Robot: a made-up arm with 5 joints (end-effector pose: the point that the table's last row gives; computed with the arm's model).
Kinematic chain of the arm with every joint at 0, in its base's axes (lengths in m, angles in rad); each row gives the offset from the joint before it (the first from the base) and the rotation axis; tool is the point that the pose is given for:
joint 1: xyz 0 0 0.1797 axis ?
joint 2: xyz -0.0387 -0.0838 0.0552 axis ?
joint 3: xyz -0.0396 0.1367 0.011 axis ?
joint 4: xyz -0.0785 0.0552 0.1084 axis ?
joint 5: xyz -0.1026 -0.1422 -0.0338 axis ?
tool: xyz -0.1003 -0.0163 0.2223
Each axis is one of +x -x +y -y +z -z.
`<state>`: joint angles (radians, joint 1 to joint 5).
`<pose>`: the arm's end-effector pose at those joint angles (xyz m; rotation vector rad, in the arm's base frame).
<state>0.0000 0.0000 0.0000 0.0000 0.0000</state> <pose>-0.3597 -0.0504 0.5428 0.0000 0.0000 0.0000</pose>
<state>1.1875 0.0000 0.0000 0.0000 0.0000</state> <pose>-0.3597 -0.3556 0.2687 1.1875 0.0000 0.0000</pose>
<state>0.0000 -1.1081 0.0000 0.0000 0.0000</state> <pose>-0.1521 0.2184 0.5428 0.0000 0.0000 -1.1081</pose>
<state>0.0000 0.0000 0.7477 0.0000 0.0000</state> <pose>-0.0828 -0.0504 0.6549 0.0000 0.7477 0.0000</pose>
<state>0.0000 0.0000 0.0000 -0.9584 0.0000</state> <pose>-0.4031 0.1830 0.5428 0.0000 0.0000 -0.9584</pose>
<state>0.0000 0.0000 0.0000 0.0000 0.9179</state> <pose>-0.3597 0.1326 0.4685 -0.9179 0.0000 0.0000</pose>
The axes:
joint 1: +x
joint 2: +z
joint 3: +y
joint 4: +z
joint 5: -x

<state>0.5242 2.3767 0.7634 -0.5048 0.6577</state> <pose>-0.1909 -0.4931 0.4004 -0.9697 -0.9002 1.5492</pose>
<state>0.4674 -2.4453 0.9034 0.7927 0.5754</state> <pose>-0.0632 -0.2942 0.4650 0.9208 0.7123 -1.3367</pose>
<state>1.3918 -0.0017 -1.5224 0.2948 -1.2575</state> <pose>-0.2143 0.0420 -0.1265 1.8021 -1.8503 0.1606</pose>
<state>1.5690 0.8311 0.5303 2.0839 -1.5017</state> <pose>0.0134 0.0423 0.4412 -0.3290 -0.5170 -2.7743</pose>
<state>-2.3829 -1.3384 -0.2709 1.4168 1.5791</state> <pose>-0.0916 -0.0433 -0.0012 2.0533 0.0208 -0.1102</pose>
